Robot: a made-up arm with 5 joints.
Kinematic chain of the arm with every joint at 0, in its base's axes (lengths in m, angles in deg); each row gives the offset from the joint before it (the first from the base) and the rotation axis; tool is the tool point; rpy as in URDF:
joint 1: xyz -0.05 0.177 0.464 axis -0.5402 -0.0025 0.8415
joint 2: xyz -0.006 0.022 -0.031 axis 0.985 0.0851 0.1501
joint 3: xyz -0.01 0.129 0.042 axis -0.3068 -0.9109 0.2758
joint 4: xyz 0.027 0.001 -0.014 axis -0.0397 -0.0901 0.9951
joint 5: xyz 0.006 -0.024 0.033 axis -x
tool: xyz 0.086 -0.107 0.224 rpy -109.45 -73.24 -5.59
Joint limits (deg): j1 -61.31..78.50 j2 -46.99..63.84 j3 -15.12..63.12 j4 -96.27..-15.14 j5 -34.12..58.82
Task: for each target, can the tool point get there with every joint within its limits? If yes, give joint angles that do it. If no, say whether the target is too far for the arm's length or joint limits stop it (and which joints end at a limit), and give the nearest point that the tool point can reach.
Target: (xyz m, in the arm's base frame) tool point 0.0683 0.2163 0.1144
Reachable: no: joint limits stop it (at a limit: joint 1, joint 2, joint 3, joint 4, joint 5) | nearest point -0.0912 0.0802 0.2926 | short by 0.275 m
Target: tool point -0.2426 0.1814 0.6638
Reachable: yes | joints 66.22 -3.28 14.17 -89.94 -3.09
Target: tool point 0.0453 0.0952 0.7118
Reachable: yes | joints 16.44 41.71 15.20 -80.88 44.83
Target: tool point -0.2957 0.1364 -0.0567
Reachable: no: too far | nearest point -0.3947 0.1410 0.2129 | short by 0.287 m
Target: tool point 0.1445 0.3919 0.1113
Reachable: no: joint limits stop it (at a limit: joint 2, joint 3, joint 4, joint 5) | nearest point -0.0343 0.5238 0.3589 | short by 0.333 m
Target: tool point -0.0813 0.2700 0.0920
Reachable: no: joint limits stop it (at a limit: joint 1, joint 2, joint 3, joint 4, joint 5) | nearest point -0.2104 0.4180 0.2455 | short by 0.249 m
